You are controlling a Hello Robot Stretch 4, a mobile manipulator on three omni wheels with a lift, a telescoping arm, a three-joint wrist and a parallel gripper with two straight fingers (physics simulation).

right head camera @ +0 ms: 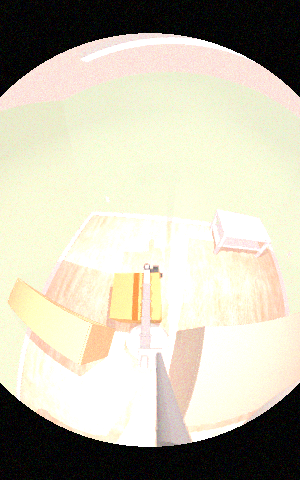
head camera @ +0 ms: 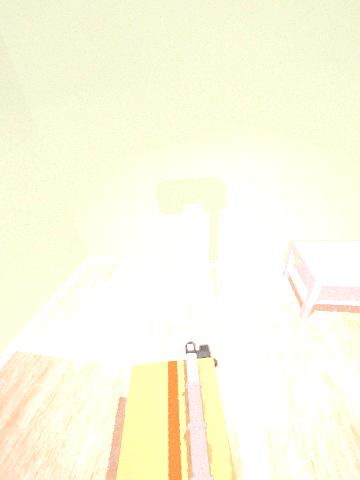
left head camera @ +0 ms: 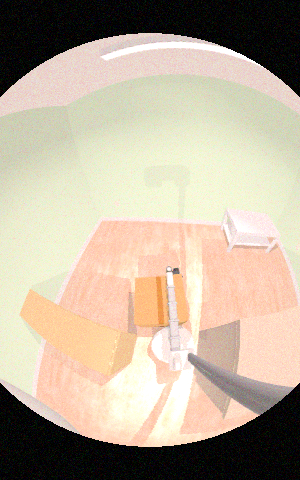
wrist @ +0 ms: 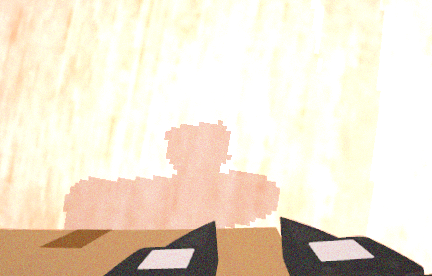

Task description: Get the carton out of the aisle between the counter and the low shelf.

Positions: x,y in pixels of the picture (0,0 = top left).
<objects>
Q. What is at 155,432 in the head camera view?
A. A carton.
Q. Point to a low shelf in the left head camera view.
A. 105,349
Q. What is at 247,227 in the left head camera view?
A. A small white table.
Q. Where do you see a low shelf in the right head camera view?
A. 82,340
</objects>
